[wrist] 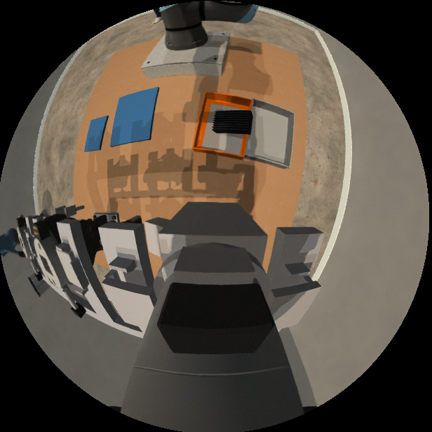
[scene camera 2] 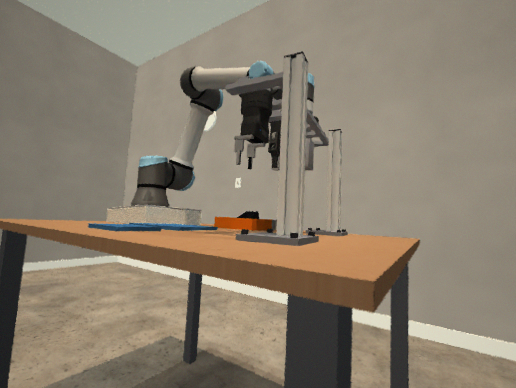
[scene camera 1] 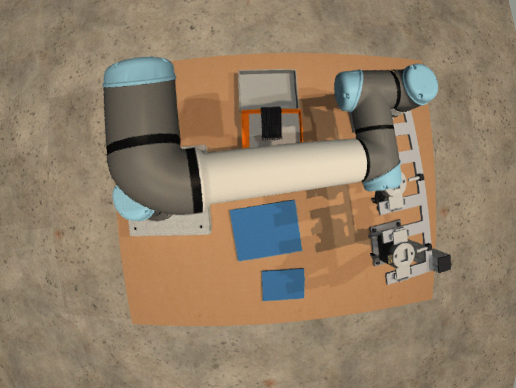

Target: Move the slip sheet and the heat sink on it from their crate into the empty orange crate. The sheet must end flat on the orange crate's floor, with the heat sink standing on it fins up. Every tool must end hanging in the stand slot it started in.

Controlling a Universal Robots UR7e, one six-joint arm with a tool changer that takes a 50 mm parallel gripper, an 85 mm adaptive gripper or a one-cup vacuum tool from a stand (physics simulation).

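Places are measured from the arm's base along level axes (x ahead, y left, z up), in millimetres.
Where they show: arm's base, origin of the base link: (scene camera 2: 150, 209).
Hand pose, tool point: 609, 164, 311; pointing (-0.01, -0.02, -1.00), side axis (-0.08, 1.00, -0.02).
Observation:
Each offset is from my tool point to the top centre of the thing, as dx, dy, dz. "*": to the spot under its first point. Level surfaces: height alone.
The black heat sink {-238, +23, -298} (scene camera 1: 271, 123) (scene camera 2: 248, 215) (wrist: 233, 122) is in the orange crate {-238, +0, -330} (scene camera 1: 245, 130) (scene camera 2: 230, 223) (wrist: 227, 97), on its side nearest the grey crate {-236, +137, -330} (scene camera 1: 267, 90) (wrist: 275, 132). Its ridges show from above; its exact tilt is unclear. The light grey slip sheet {-228, +6, -368} (scene camera 1: 290, 131) (wrist: 214, 143) shows around it on the crate floor. The arm's single-cup vacuum tool {* +41, -20, -106} (scene camera 2: 309, 157) (wrist: 212, 220) is at the stand's end slot, between two prongs in the wrist view. Nothing hangs below it in scene camera 2. Its cup face is hidden.
The adaptive gripper (scene camera 1: 402, 254) and another parallel gripper (scene camera 1: 392, 187) hang in the stand (scene camera 1: 424, 210) (scene camera 2: 294, 150). A large blue mat {dz -362} (scene camera 1: 260, 232) (wrist: 134, 117) and a small blue mat (scene camera 1: 282, 284) (wrist: 95, 134) lie on the table. The arm covers part of the orange crate in scene camera 1.

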